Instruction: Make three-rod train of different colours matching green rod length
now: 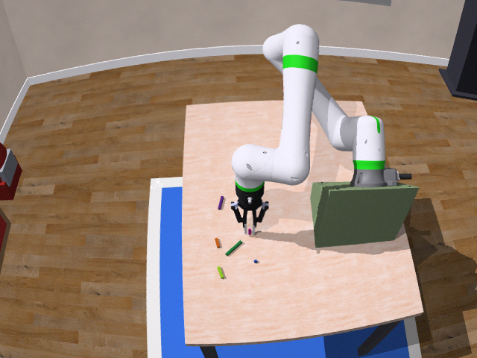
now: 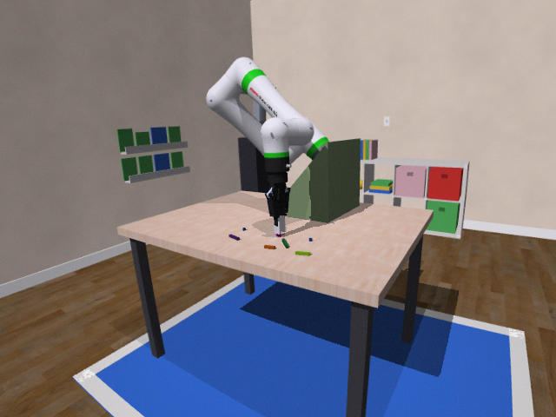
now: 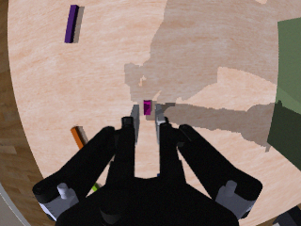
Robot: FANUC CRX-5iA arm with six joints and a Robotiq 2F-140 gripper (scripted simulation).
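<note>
Now: the magenta rod 4 cm below my hand and 1 cm to the right of it. The rest, counted from my hand: purple rod: 14 cm to the right, 12 cm ahead, 4 cm below; orange rod: 12 cm ahead, 5 cm to the left, 4 cm below; green rod: 7 cm to the left, 6 cm ahead, 4 cm below.
</note>
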